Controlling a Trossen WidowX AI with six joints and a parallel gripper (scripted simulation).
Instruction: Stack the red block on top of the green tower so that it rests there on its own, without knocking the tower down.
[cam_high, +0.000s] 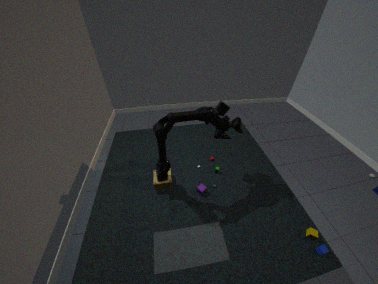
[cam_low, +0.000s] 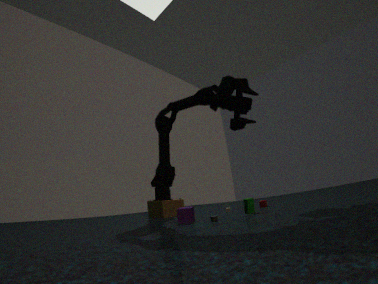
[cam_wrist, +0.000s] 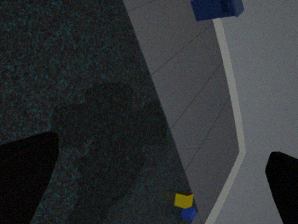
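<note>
Right now the red block is 310 mm below my gripper tip, 120 mm to the left of it and 70 mm behind it. Also, from my gripper tip: yellow block: 570 mm to the right, 300 mm below, 230 mm ahead; then purple block: 300 mm below, 250 mm behind, 110 mm to the right; then blue block: 640 mm to the right, 300 mm below, 220 mm ahead.
</note>
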